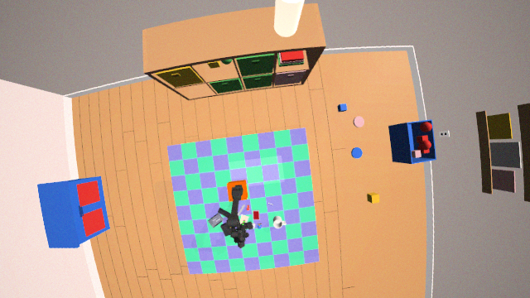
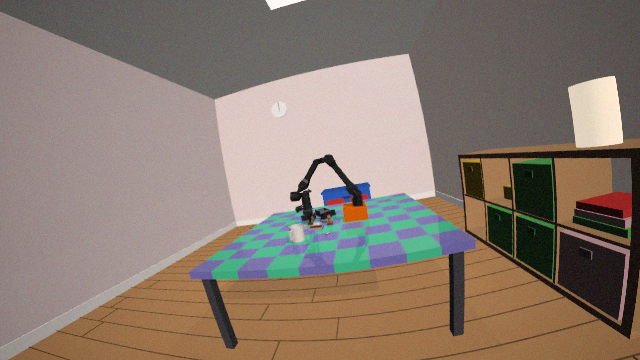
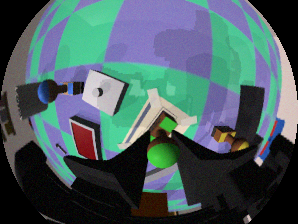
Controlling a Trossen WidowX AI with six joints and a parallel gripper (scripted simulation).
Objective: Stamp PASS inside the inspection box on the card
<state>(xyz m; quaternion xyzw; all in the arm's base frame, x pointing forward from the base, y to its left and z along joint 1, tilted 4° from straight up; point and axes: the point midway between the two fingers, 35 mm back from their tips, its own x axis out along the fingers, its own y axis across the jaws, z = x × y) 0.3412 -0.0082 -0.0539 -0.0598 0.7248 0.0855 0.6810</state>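
The green-knobbed stamp lies right at my gripper tip. The rest, counted from my gripper tip: yellow-knobbed stamp (11 cm to the right); then square tile (8 cm to the left, 3 cm ahead, 1 cm below); then card (3 cm below, 2 cm behind).
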